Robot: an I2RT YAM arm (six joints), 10 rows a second.
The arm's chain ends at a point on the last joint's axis. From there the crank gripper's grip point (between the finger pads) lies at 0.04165 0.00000 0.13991 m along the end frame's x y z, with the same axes.
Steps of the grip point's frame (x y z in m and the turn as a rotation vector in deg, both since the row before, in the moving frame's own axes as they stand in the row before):
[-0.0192 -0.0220 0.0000 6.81 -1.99 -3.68]
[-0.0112 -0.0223 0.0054 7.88 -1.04 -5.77]
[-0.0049 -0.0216 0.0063 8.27 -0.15 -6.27]
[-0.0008 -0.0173 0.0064 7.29 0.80 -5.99]
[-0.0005 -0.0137 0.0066 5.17 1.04 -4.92]
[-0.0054 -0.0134 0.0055 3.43 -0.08 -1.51]
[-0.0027 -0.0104 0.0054 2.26 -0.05 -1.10]
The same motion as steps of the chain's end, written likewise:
[-0.0137 -0.0028 -0.0002 6.81 -1.99 -3.68]
[-0.0075 0.0009 0.0063 7.88 -1.04 -5.77]
[-0.0032 0.0030 0.0080 8.27 -0.15 -6.27]
[-0.0016 0.0048 0.0084 7.29 0.80 -5.99]
[-0.0023 0.0025 0.0081 5.17 1.04 -4.92]
[-0.0051 -0.0039 0.0057 3.43 -0.08 -1.51]
[-0.0025 -0.0041 0.0055 2.26 -0.05 -1.10]

